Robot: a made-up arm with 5 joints. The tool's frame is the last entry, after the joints.
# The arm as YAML. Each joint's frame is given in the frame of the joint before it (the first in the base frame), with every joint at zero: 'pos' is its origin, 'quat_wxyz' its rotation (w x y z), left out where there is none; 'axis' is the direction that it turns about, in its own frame. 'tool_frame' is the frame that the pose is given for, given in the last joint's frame.
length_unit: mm
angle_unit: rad
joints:
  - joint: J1
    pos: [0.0, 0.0, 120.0]
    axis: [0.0, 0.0, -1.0]
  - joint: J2
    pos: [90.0, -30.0, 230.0]
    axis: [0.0, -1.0, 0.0]
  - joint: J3
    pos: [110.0, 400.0, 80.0]
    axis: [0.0, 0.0, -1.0]
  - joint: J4
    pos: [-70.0, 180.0, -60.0]
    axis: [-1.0, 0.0, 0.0]
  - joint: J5
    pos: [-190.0, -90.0, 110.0]
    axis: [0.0, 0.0, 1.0]
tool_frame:
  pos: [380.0, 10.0, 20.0]
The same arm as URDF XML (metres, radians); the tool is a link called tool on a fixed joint. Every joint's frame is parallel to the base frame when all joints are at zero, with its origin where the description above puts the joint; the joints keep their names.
<robot name="arm">
  <joint name="tool_joint" type="fixed">
    <parent link="link5"/>
    <child link="tool"/>
    <origin xyz="0.38 0.01 0.02"/>
  </joint>
  <joint name="J5" type="continuous">
    <parent link="link4"/>
    <child link="link5"/>
    <origin xyz="-0.19 -0.09 0.11"/>
    <axis xyz="0 0 1"/>
  </joint>
  <joint name="J4" type="continuous">
    <parent link="link3"/>
    <child link="link4"/>
    <origin xyz="-0.07 0.18 -0.06"/>
    <axis xyz="-1 0 0"/>
  </joint>
  <joint name="J3" type="continuous">
    <parent link="link2"/>
    <child link="link3"/>
    <origin xyz="0.11 0.4 0.08"/>
    <axis xyz="0 0 -1"/>
  </joint>
  <joint name="J2" type="continuous">
    <parent link="link1"/>
    <child link="link2"/>
    <origin xyz="0.09 -0.03 0.23"/>
    <axis xyz="0 -1 0"/>
  </joint>
  <joint name="J1" type="continuous">
    <parent link="base"/>
    <child link="link1"/>
    <origin xyz="0 0 0.12"/>
    <axis xyz="0 0 -1"/>
  </joint>
  <link name="base"/>
  <link name="link1"/>
  <link name="link2"/>
  <link name="link3"/>
  <link name="link4"/>
  <link name="link5"/>
  <link name="tool"/>
</robot>

